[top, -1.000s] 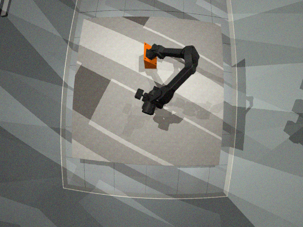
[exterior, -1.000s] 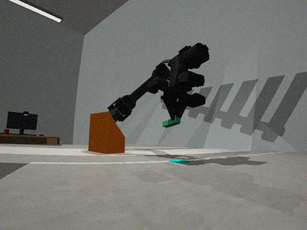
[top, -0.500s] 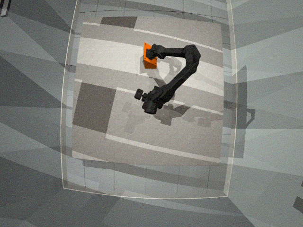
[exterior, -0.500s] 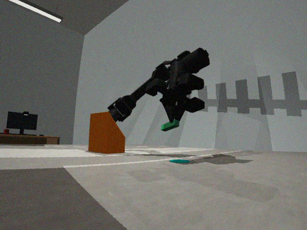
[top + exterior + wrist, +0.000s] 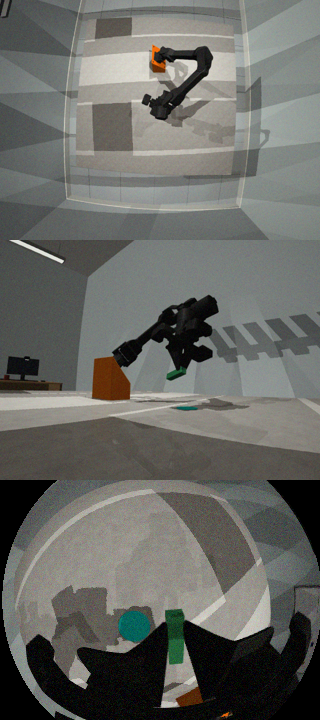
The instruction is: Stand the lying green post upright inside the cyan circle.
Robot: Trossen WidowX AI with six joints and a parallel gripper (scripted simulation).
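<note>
Right now the cyan circle is 1 cm behind my gripper tip, 5 cm to the left of it and 10 cm below it. From my gripper tip the other things lie so: green post (2 cm behind, 1 cm below).
</note>
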